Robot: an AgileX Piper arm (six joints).
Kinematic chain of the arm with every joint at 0, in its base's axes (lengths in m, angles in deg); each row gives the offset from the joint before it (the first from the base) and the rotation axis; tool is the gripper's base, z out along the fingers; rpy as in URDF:
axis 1: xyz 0 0 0.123 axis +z
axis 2: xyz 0 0 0 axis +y
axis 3: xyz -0.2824 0 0.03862 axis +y
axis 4: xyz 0.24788 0 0.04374 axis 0.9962 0 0.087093
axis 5: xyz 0 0 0 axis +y
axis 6: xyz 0.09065 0 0.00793 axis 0.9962 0 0.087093
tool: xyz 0 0 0 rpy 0 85.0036 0
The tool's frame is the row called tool.
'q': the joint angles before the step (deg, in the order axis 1, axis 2, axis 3, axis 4, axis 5, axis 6). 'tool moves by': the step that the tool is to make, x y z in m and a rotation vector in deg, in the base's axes. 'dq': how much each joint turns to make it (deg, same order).
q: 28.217, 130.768, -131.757, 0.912, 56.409, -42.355
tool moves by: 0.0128, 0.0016, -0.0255, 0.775, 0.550, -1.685
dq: -0.496, 3.111, 0.010, -0.003, -3.018, 1.479
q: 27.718, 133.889, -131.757, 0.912, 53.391, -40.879
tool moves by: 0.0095, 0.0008, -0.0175, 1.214, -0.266, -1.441
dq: -0.405, 2.212, -0.019, 0.126, -3.008, 1.288
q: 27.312, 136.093, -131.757, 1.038, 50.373, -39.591
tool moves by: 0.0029, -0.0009, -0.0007, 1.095, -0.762, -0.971
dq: -0.222, 0.215, 0.031, 0.000, -1.438, 0.956
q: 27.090, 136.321, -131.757, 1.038, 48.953, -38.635
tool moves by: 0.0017, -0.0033, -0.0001, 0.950, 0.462, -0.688
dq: -0.505, -0.011, 0.056, 0.890, -0.066, 0.251
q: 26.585, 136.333, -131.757, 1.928, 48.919, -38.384
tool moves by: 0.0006, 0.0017, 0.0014, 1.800, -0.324, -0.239
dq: -0.026, 0.004, -0.043, 1.307, -1.065, 0.236
